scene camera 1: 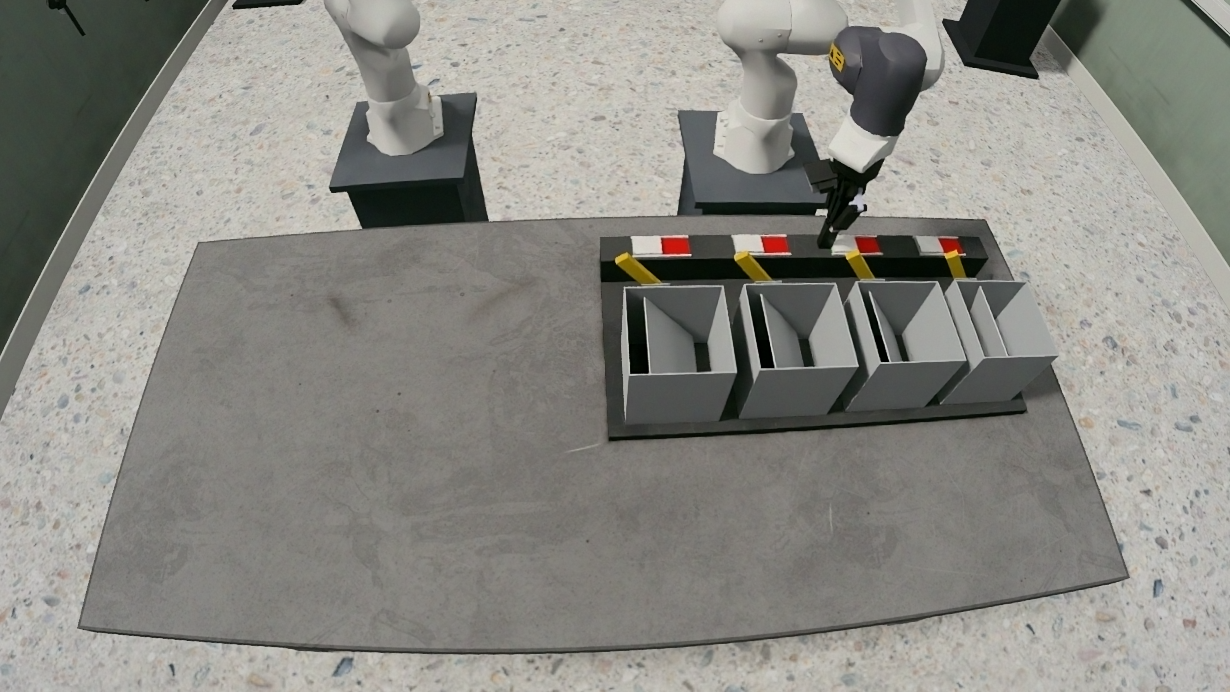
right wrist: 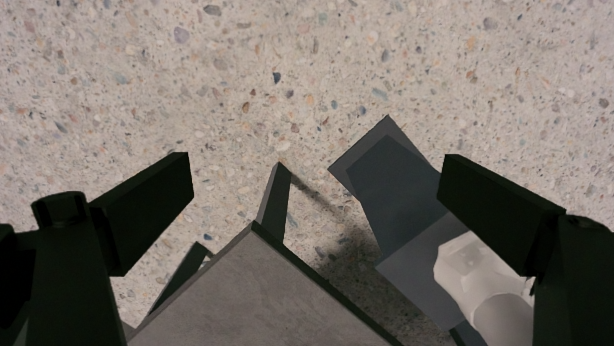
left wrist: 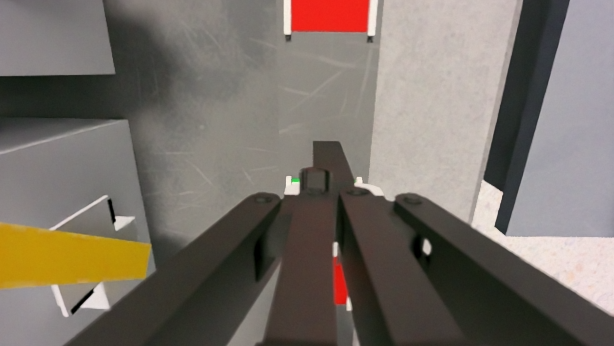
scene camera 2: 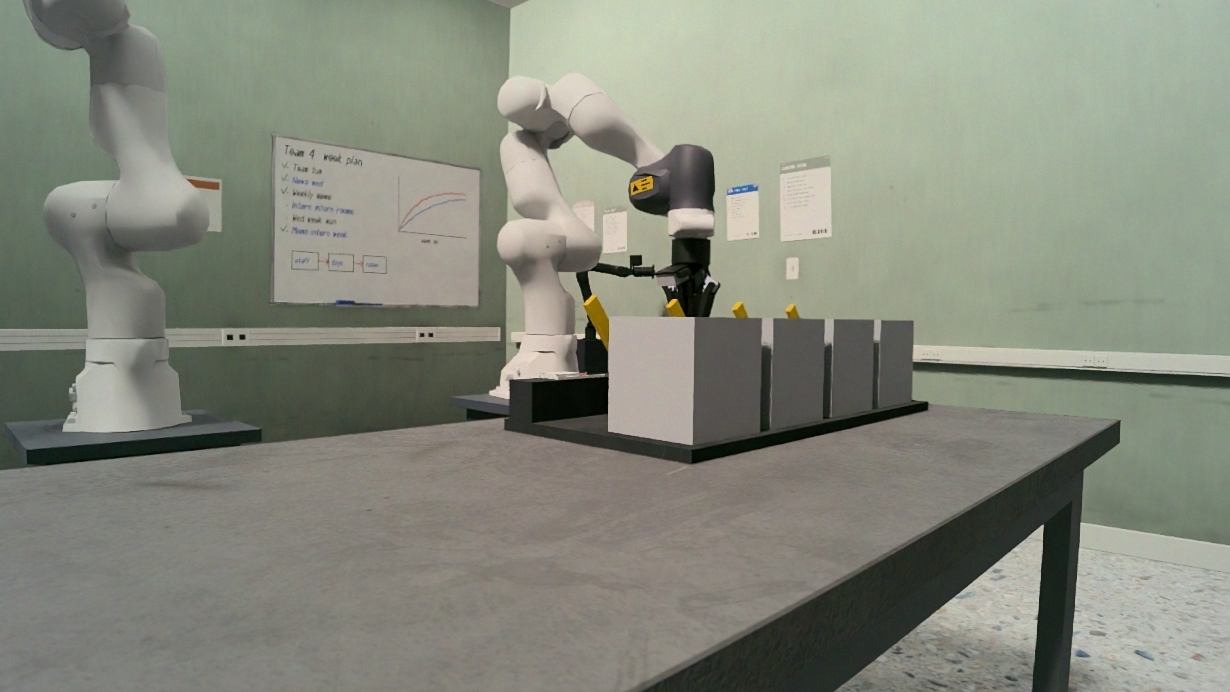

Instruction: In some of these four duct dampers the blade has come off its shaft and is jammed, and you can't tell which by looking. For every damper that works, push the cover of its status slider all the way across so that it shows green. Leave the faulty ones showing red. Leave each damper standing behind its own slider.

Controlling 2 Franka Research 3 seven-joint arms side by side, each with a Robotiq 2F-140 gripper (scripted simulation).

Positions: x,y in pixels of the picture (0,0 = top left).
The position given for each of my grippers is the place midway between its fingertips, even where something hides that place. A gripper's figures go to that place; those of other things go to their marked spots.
Scene:
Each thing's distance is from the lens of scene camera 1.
my left gripper (scene camera 1: 824,244): 123 cm
damper (scene camera 1: 667,318): 103 cm
damper (scene camera 1: 997,375): 116 cm

